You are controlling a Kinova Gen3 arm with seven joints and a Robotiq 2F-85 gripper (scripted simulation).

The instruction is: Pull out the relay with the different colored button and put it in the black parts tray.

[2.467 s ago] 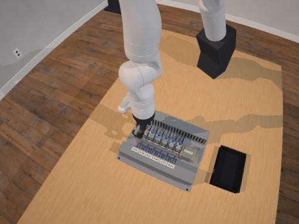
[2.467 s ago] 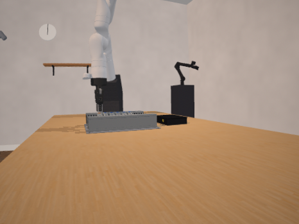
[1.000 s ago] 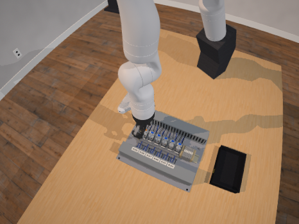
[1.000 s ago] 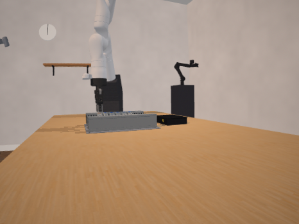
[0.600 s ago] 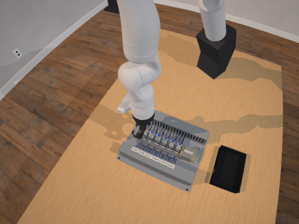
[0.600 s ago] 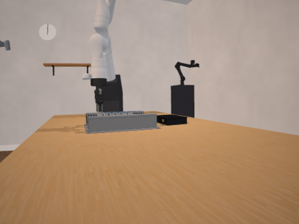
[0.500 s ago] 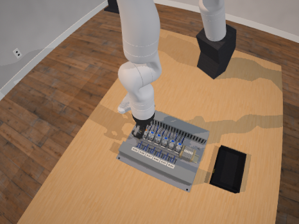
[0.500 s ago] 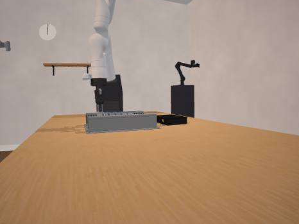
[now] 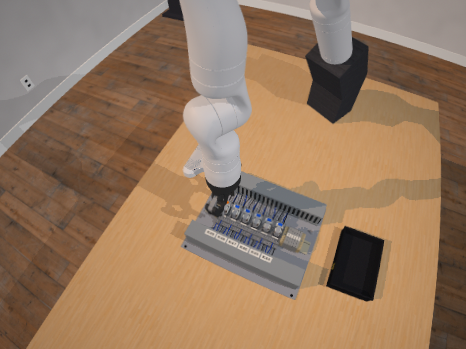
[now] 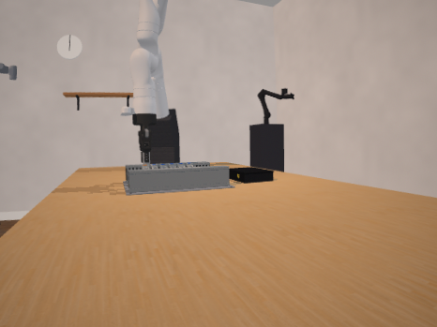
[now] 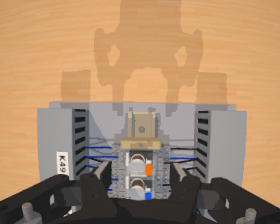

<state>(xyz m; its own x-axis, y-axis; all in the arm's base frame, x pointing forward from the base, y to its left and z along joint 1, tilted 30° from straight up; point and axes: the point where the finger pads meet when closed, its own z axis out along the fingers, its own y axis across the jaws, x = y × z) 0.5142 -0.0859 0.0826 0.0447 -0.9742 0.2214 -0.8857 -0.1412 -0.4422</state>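
My gripper is now 40 mm above the relay. Round my hand: black parts tray (30 mm behind, 360 mm to the left, 70 mm below).
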